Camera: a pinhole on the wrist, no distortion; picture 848 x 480 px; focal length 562.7 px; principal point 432.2 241.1 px. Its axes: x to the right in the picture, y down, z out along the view. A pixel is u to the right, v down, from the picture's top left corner.
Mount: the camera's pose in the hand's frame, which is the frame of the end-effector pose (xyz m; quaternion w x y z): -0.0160 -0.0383 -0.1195 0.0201 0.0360 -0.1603 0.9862
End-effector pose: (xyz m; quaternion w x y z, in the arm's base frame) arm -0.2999 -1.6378 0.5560 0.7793 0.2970 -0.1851 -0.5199
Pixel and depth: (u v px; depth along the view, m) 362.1 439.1 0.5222
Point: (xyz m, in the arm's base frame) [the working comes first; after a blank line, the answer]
In the camera's frame: -0.0651 0.1837 0.5222

-0.7237 -1.8970 0.5407
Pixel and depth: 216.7 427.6 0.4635
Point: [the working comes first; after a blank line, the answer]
In the camera's frame: -0.1775 0.1536 0.4635

-0.6172 -1.9708 0.5260
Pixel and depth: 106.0 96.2 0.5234
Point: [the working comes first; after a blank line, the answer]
In the camera's frame: -0.3034 -0.1348 0.5234

-0.4675 -2.0696 0.7914
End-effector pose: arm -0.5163 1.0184 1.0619 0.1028 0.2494 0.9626 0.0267
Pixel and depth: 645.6 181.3 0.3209
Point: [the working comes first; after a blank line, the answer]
In the camera's frame: 0.1217 -0.0341 0.3209

-0.4246 0.8713 0.8727
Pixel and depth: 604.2 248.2 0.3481
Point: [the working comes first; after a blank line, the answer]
In the camera's frame: 0.1064 0.0044 0.3481

-0.4565 0.8388 0.8531
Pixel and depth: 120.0 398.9 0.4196
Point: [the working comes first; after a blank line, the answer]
In the camera's frame: -0.2328 0.1177 0.4196

-0.8094 0.8803 0.7710
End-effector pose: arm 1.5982 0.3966 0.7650 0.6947 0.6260 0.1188 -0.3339
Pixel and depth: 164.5 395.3 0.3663
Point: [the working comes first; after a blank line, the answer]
In the camera's frame: -0.1743 0.1004 0.3663

1.5281 0.1701 0.4952
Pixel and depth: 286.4 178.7 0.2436
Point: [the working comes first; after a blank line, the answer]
In the camera's frame: -0.0631 -0.0270 0.2436

1.5609 0.2683 0.6766
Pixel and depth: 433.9 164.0 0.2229
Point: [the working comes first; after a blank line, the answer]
In the camera's frame: 0.0007 -0.0305 0.2229

1.5230 0.3015 0.7211
